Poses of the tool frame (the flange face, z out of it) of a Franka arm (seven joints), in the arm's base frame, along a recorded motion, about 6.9 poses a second.
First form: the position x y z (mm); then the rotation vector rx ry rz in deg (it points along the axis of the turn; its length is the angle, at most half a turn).
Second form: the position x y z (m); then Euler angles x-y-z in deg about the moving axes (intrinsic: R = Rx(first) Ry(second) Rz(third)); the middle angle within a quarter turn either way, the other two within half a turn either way. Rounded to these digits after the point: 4 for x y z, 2 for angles.
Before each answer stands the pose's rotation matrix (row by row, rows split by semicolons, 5 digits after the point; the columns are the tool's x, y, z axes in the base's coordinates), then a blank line. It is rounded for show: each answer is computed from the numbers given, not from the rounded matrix.
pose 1, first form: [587.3 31.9 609.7 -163.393 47.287 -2.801]
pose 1, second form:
0.84608 -0.52715 0.07908; -0.53280 -0.83179 0.15570; -0.01630 -0.17387 -0.98463

[0.5873 0.0319 0.6097 -171.01 4.54 31.92]
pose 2, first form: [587.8 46.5 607.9 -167.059 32.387 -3.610]
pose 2, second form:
0.92722 -0.36719 0.07369; -0.37440 -0.91355 0.15892; 0.00897 -0.17494 -0.98454

[0.5878 0.0465 0.6079 -170.83 4.23 21.60]
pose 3, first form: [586.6 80.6 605.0 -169.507 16.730 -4.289]
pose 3, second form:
0.97959 -0.18979 0.06613; -0.19820 -0.96680 0.16126; 0.03333 -0.17108 -0.98469

[0.5866 0.0806 0.6050 -170.70 3.79 10.96]
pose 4, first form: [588.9 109.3 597.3 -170.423 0.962 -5.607]
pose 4, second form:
0.99779 -0.00578 0.06621; -0.01662 -0.98627 0.16428; 0.06435 -0.16502 -0.98419

[0.5889 0.1093 0.5973 -170.52 3.80 0.33]
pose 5, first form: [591.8 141.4 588.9 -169.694 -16.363 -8.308]
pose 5, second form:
0.97703 0.19725 0.08063; 0.18149 -0.96855 0.17022; 0.11167 -0.15168 -0.98210

[0.5918 0.1414 0.5889 -170.17 4.62 -11.41]
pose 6, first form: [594.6 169.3 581.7 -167.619 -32.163 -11.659]
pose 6, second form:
0.92050 0.37676 0.10357; 0.35561 -0.91763 0.17748; 0.16191 -0.12654 -0.97866

[0.5946 0.1693 0.5817 -169.72 5.94 -22.26]
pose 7, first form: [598.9 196.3 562.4 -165.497 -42.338 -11.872]
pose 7, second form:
0.86890 0.48568 0.09557; 0.46456 -0.86678 0.18129; 0.17089 -0.11313 -0.97877

[0.5989 0.1963 0.5624 -169.51 5.48 -29.20]
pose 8, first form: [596.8 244.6 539.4 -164.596 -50.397 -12.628]
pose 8, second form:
0.81954 0.56399 0.10136; 0.54515 -0.82187 0.16535; 0.17656 -0.08026 -0.98101

[0.5968 0.2446 0.5394 -170.43 5.82 -34.53]
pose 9, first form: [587.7 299.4 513.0 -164.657 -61.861 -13.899]
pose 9, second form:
0.74200 0.65862 0.12513; 0.64885 -0.75247 0.11309; 0.16864 -0.00273 -0.98567

[0.5877 0.2994 0.5130 -173.45 7.19 -41.59]
